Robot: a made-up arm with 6 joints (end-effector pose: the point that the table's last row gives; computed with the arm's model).
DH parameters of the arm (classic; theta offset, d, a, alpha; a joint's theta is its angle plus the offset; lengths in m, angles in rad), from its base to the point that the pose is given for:
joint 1: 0 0.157 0 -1.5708
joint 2: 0.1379 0 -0.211 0
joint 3: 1.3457 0 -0.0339 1.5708
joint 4: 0 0.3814 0 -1.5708
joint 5: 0 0 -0.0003 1.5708
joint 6: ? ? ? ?
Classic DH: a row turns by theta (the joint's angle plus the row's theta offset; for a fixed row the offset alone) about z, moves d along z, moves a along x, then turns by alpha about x.
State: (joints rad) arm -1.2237 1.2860 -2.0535 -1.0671 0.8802 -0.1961
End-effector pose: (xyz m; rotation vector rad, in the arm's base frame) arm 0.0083 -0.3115 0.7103 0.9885 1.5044 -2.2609
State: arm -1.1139 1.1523 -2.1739 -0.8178 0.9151 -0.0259
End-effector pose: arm 0.0090 -0.2089 0.7608 0.9623 1.1518 -1.8028
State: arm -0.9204 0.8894 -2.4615 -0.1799 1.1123 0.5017
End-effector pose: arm -0.0516 0.0292 0.7903 0.7560 0.7130 -0.5359
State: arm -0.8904 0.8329 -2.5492 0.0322 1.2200 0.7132
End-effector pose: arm -0.0713 0.0951 0.7749 0.6945 0.7031 -0.1375
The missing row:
joint 6: 0 0.1456 0 0
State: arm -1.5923 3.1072 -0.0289 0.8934 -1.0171 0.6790
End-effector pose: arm -0.0917 0.2280 -0.0438 -2.2480 -0.6176 0.7397
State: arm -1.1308 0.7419 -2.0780 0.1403 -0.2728 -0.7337
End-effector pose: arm -0.0604 0.1153 0.8462 0.0046 -0.1457 -1.7244
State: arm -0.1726 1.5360 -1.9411 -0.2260 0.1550 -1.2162
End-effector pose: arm 0.4709 -0.0871 0.6260 -0.7784 1.1161 -1.4065
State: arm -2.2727 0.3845 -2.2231 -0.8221 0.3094 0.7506
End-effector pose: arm 0.2125 0.3013 0.7487 -0.0332 -0.3317 -2.2876
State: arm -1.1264 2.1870 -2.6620 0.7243 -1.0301 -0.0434
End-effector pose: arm 0.1240 -0.4531 0.6618 0.5277 -0.3418 -0.7528
